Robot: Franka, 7 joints.
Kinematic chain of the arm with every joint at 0, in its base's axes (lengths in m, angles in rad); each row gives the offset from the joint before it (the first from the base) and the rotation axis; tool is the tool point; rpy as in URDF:
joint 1: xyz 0 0 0.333 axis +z
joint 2: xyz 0 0 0 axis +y
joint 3: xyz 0 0 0.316 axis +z
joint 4: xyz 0.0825 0 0 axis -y
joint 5: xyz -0.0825 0 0.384 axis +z
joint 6: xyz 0 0 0 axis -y
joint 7: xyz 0.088 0 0 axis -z
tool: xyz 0 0 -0.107 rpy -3.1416 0 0
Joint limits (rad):
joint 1: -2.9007..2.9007
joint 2: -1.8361..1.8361
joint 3: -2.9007..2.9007
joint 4: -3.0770..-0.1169
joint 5: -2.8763..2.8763
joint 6: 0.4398..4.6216
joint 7: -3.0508..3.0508
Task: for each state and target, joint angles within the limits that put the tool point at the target. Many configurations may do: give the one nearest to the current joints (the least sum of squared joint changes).
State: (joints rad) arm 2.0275 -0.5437 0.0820 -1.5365 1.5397 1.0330 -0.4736
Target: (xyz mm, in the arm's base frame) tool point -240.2 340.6 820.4
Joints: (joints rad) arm 1.9123 -0.2467 -0.0436 -1.6150 1.5308 1.1258 -0.4736
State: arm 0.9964 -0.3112 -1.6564 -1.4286 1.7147 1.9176 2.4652
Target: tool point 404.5 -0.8 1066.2
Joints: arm 1.1990 0.0757 -1.4557 -0.7998 1.8305 2.0993 2.4652
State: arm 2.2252 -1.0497 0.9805 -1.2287 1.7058 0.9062 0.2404
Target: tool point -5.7 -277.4 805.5
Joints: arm 2.5577 -1.1317 0.2795 -1.7033 1.4142 0.4611 0.2404
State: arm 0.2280 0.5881 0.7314 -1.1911 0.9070 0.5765 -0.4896
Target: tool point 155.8 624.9 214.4
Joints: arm 0.7357 1.2053 0.6314 -1.2125 0.9412 0.9894 -0.4896
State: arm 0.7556 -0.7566 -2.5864 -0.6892 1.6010 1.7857 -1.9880
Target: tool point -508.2 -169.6 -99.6
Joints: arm -0.0931 -1.3055 -2.9007 -1.6205 1.3957 1.8304 -1.9880
